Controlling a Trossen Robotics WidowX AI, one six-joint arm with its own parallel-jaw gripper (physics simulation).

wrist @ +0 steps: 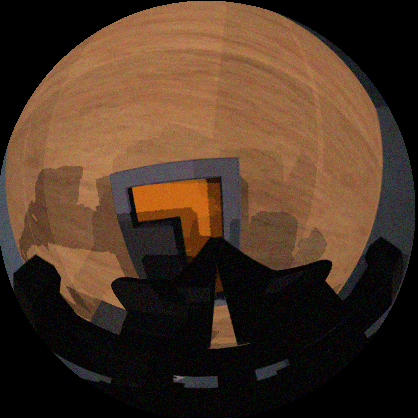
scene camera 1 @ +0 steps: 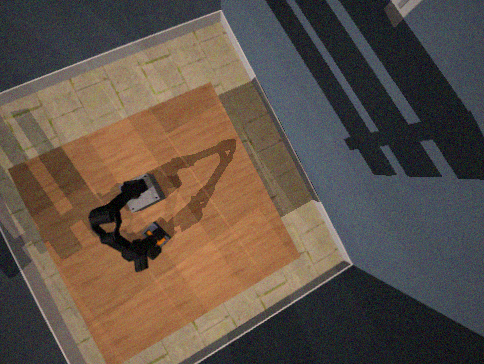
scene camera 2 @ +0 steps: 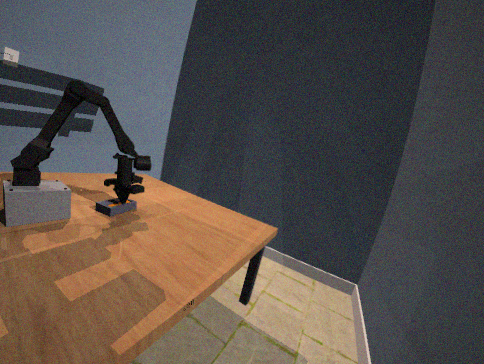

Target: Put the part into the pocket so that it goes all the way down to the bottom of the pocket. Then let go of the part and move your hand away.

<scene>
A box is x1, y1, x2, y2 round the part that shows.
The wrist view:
my gripper: [13, 236, 402, 417]
orange L-shaped block: [132, 177, 222, 291], gripped by my gripper
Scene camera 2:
my gripper: [104, 169, 144, 203]
</scene>
